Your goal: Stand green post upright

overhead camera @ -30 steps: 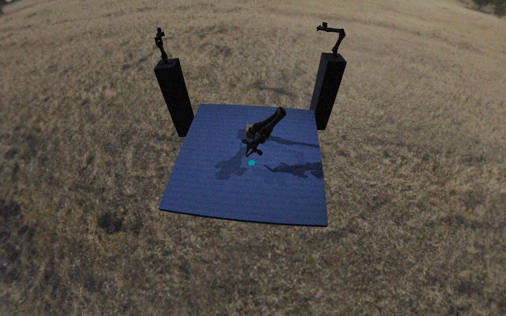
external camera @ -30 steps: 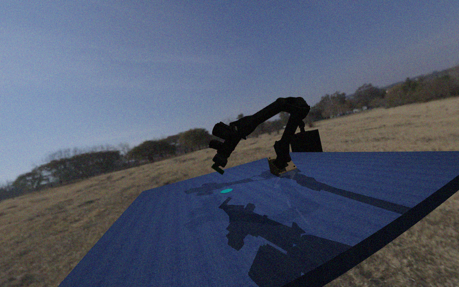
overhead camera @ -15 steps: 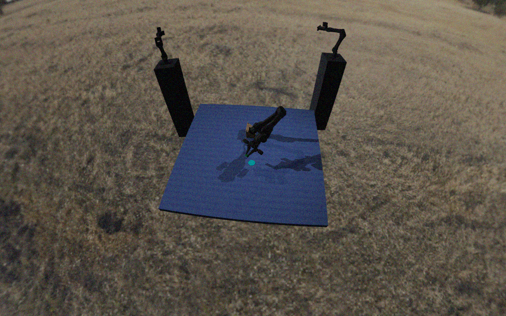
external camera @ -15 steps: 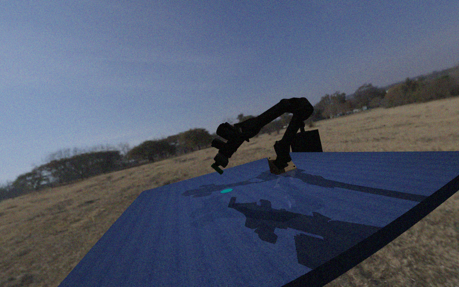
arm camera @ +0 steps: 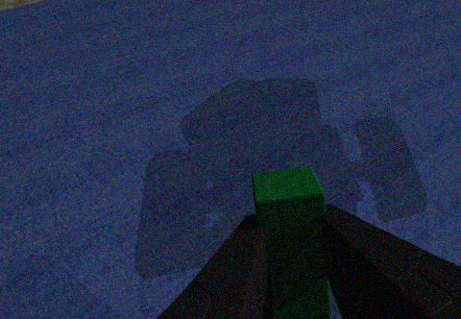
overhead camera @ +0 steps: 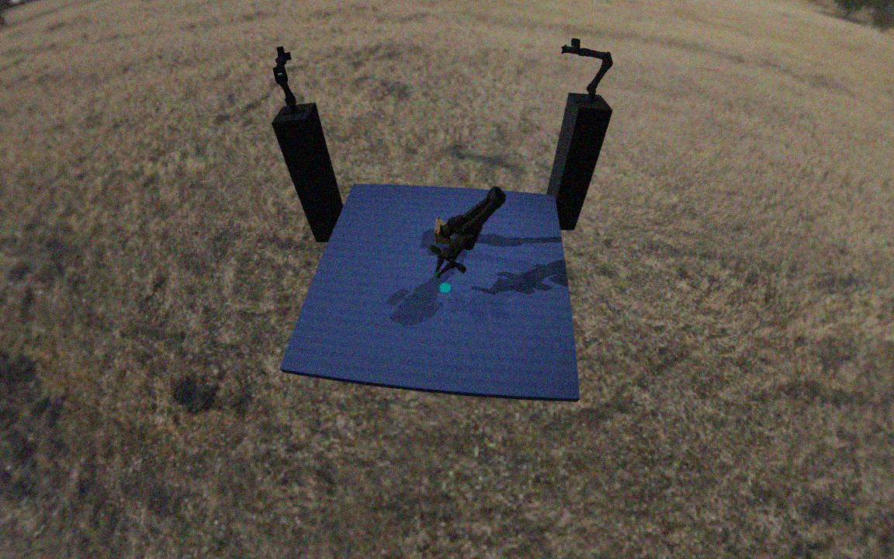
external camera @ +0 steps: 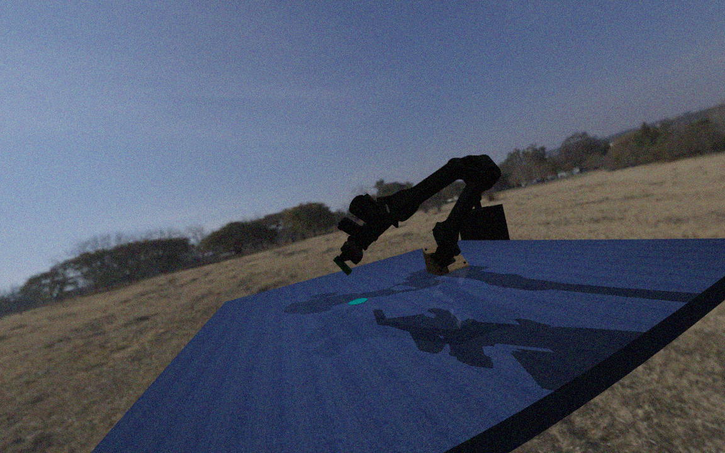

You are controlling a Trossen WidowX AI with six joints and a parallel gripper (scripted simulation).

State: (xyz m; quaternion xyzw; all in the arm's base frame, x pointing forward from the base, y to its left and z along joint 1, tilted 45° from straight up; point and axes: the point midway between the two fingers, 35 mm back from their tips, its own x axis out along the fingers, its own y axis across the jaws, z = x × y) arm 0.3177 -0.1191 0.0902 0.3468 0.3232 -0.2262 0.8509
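Right now the cyan circle is 2 cm behind my gripper tip, 3 cm to the left of it and 13 cm below it. Round my gripper tip: green post: 1 cm behind, 2 cm below.
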